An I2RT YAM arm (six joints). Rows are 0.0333 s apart.
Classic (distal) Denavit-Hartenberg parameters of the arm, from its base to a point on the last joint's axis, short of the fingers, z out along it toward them. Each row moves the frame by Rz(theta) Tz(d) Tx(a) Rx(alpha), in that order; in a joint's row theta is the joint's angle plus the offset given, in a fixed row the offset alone. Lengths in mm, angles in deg.
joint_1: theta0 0, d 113.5, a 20, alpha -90
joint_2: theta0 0, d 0, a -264, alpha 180
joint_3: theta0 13.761, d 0, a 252.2, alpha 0
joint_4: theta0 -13.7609, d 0, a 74, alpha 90
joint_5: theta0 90, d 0, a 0, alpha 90
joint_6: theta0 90, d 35.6, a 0, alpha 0
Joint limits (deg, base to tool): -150..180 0..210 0..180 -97..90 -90..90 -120..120
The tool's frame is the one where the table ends.
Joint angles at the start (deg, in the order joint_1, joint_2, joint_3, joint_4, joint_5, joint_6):
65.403 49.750 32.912 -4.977 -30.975 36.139
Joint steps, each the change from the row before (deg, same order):
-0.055 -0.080 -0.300 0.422 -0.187 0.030
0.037 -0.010 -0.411 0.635 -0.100 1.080
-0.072 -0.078 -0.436 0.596 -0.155 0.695
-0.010 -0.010 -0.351 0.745 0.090 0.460
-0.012 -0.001 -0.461 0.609 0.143 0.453
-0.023 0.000 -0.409 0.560 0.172 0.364
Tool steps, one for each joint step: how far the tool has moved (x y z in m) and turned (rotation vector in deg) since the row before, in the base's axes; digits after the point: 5 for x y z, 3 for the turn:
-0.00002 -0.00025 -0.00084 0.208 0.007 0.109
-0.00018 0.00005 -0.00138 0.077 0.950 -0.208
0.00005 -0.00029 -0.00138 0.142 0.605 -0.143
0.00014 0.00010 -0.00085 0.289 0.235 -0.234
0.00010 -0.00007 -0.00178 0.052 0.319 -0.282
0.00015 -0.00007 -0.00155 0.063 0.226 -0.293

